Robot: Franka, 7 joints.
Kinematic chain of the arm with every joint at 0, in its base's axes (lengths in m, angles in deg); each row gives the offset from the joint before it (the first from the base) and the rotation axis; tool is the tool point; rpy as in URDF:
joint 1: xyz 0 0 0.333 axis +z
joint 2: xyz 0 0 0 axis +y
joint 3: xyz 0 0 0.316 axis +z
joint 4: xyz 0.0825 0 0 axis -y
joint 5: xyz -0.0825 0 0.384 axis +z
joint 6: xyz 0 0 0 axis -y
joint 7: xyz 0.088 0 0 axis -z
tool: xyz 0 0 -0.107 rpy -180 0 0
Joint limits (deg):
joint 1: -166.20..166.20
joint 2: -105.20..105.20
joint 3: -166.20..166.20
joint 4: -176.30..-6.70
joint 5: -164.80..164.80
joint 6: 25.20..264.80
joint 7: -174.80..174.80
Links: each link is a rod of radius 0.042 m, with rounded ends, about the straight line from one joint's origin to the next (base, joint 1, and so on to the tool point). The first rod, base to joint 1, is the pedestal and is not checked.
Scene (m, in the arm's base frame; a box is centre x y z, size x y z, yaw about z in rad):
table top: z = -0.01
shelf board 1: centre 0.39 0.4 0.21 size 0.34 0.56 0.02 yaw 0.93
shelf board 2: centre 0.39 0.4 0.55 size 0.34 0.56 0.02 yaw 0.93
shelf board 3: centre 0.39 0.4 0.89 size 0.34 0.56 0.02 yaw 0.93
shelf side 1: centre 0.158 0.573 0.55 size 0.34 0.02 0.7 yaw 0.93
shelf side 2: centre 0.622 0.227 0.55 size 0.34 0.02 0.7 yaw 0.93
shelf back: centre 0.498 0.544 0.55 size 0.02 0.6 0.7 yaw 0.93
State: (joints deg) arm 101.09 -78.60 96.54 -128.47 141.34 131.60 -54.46
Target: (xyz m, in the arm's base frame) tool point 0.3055 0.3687 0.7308
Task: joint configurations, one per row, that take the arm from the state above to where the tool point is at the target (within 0.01 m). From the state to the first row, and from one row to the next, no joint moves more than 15 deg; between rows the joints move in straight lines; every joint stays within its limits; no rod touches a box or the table.
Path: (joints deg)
1: 89.73 -76.13 82.06 -130.32 141.66 134.86 -54.46
2: 78.36 -73.66 67.57 -132.18 141.98 138.11 -54.46
3: 67.00 -71.19 53.09 -134.03 142.30 141.37 -54.46
4: 55.63 -68.72 38.60 -135.88 142.62 144.62 -54.46
5: 44.27 -66.25 24.12 -137.73 142.94 147.88 -54.46
6: 32.90 -63.78 9.63 -139.59 143.26 151.14 -54.46
7: 32.23 -50.43 11.48 -131.10 142.94 146.69 -54.46
8: 31.55 -37.08 13.33 -122.62 142.61 142.25 -54.46
9: 30.87 -23.72 15.17 -114.13 142.29 137.80 -54.46

